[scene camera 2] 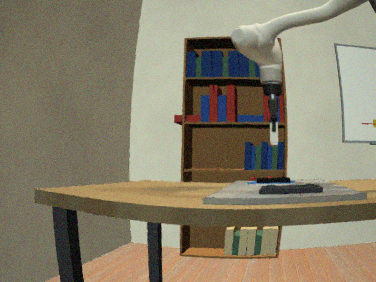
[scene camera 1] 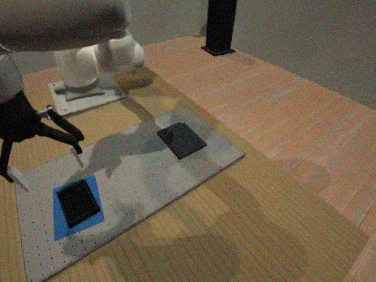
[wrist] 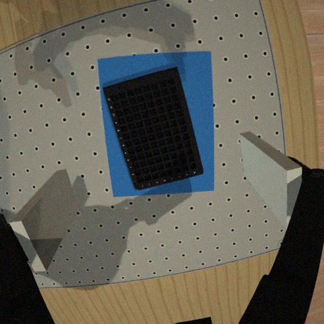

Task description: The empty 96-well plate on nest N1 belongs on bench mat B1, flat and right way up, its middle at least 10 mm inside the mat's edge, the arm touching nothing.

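Places are measured from the arm's base along level axes (x left, y back, z up), in centimetres.
Pixels of known places: gripper, fingertip midpoint: (scene camera 2: 274, 143) (scene camera 1: 55, 174); arm's base, origin of the base link: (scene camera 1: 83, 89).
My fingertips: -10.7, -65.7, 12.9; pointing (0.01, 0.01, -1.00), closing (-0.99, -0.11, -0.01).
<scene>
Ahead of a thing's pixels: the offset from my fingertips to its top centre, as dx, dy, dz. Level surfaces: height alone.
The black 96-well plate @[+0.2, +0.1, -12.4] (scene camera 1: 78, 203) (scene camera 2: 272, 180) (wrist: 154, 129) lies flat, wells up, on the blue bench mat B1 @[dz -13.9] (scene camera 1: 62, 230) (wrist: 200, 67). In the wrist view it is turned a little against the mat, with blue showing along its sides and its outline within the mat's, close to the left edge. My gripper (scene camera 1: 46, 172) (scene camera 2: 274, 144) (wrist: 154, 172) is open and empty. It is raised well above the plate and mat and touches neither. The dark nest N1 @[+38.7, +9.6, -12.6] (scene camera 1: 181, 140) (scene camera 2: 291, 189) carries no plate.
The mat and nest are on a grey perforated board (scene camera 1: 128, 196) (scene camera 2: 225, 200) (wrist: 240, 100) on the wooden table @[dz -15.4] (scene camera 1: 210, 225) (scene camera 2: 125, 192). The robot's base plate (scene camera 1: 90, 103) is at the table's rear in scene view 1. A bookcase (scene camera 2: 183, 150) stands behind the table.
</scene>
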